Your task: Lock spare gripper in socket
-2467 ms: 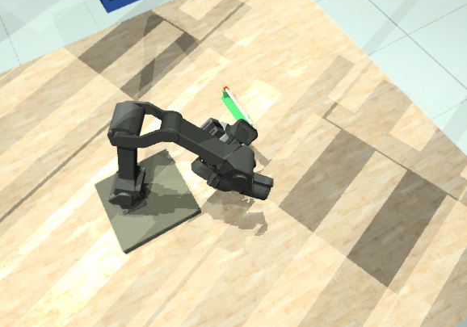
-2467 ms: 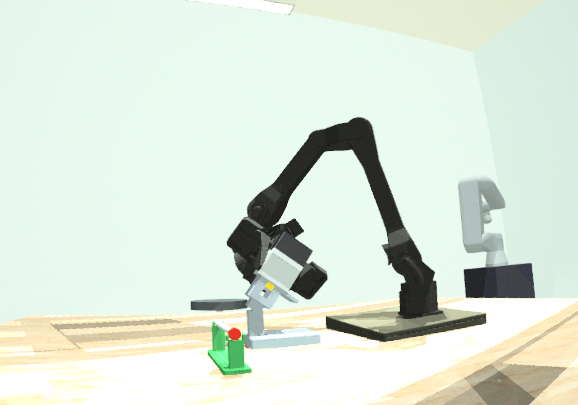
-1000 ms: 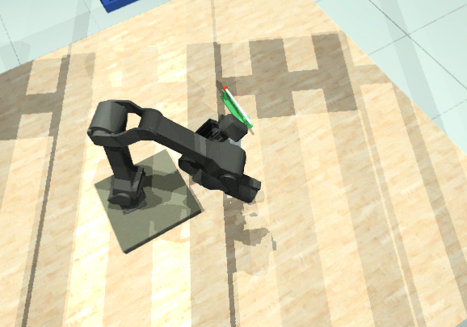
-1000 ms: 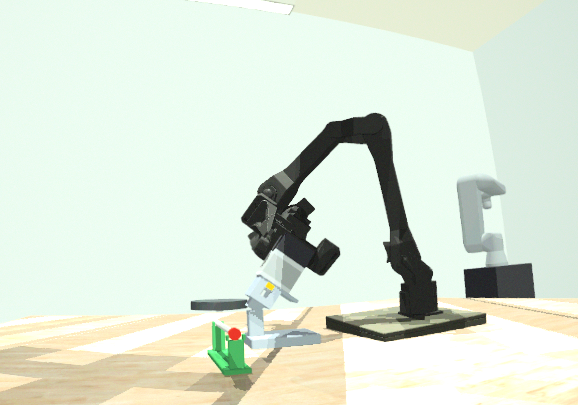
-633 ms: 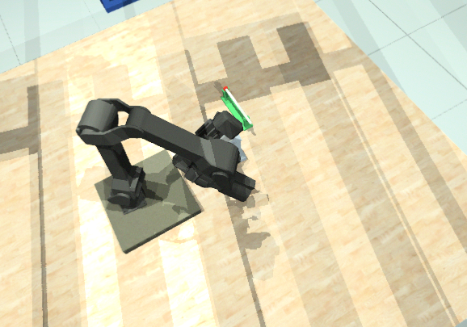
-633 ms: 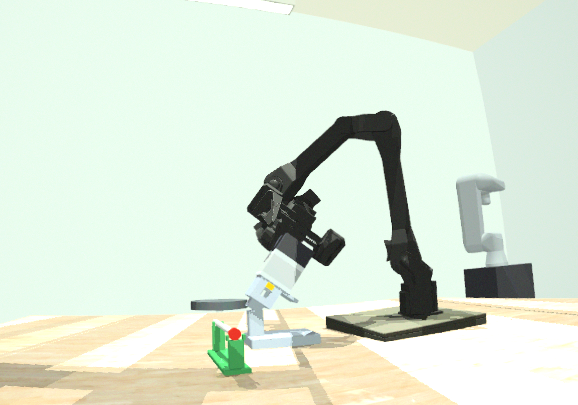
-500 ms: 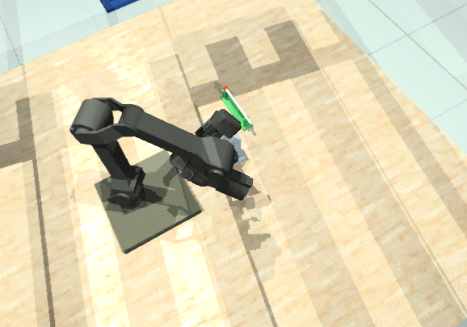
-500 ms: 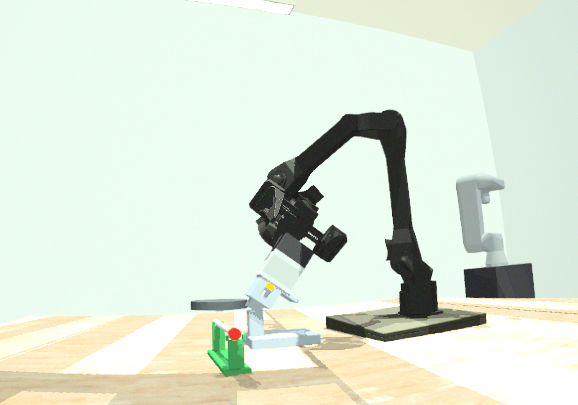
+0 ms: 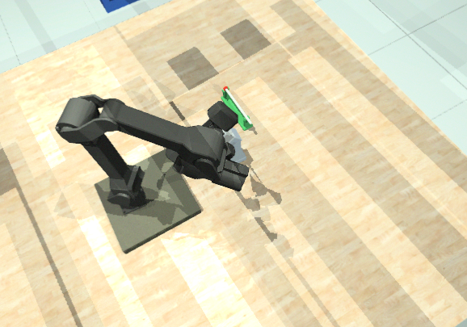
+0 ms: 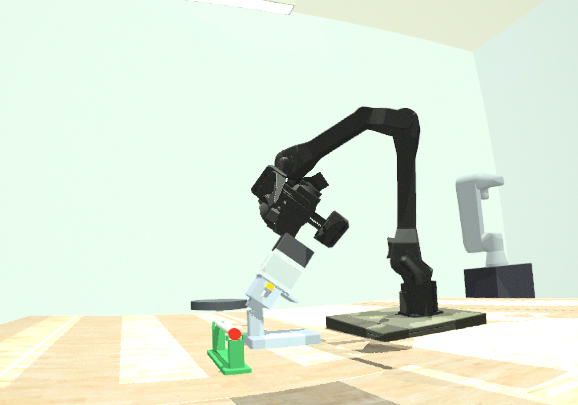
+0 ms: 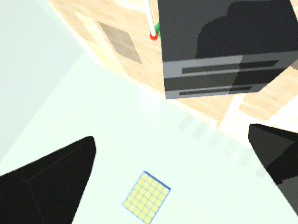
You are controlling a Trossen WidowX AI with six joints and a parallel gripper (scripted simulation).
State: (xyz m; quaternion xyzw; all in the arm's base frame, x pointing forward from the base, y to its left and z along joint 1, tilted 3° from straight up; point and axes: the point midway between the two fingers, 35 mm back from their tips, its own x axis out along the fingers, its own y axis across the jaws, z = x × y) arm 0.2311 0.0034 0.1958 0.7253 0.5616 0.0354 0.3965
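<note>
Right now my gripper tip is 17 cm above the green cradle, 13 cm short of it and 10 cm to the right of it. From my gripper tip the other things lie so: spare gripper (8 cm below, 2 cm to the right, 2 cm ahead); then mount (14 cm below, 4 cm ahead, 2 cm to the right).
</note>
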